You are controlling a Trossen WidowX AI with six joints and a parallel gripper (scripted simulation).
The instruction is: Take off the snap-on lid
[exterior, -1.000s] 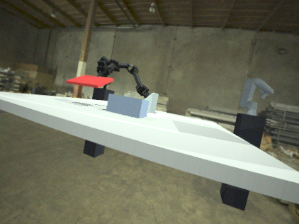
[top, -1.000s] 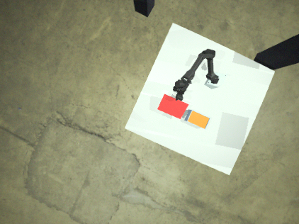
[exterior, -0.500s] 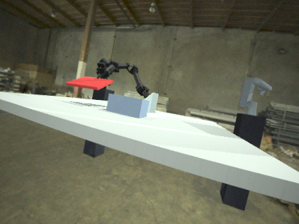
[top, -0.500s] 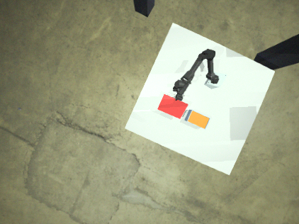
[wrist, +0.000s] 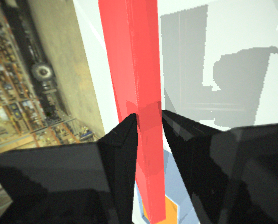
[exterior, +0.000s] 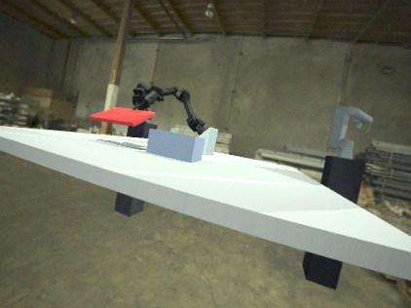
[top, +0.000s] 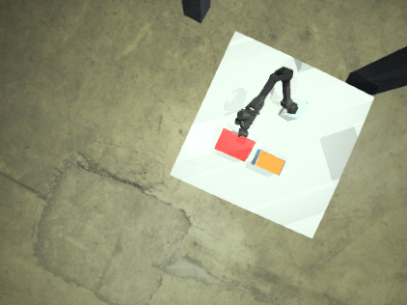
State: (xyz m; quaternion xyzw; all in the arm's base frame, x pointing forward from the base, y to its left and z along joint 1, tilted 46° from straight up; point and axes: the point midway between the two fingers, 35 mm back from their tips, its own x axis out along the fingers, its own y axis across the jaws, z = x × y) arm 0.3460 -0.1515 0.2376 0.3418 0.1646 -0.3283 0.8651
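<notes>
Now: gripper tip 70 mm short of the red lid, 30 mm above it and 10 mm to the right of it. Round my gripper tip: storage box 320 mm to the left, 120 mm below, 60 mm ahead.
</notes>
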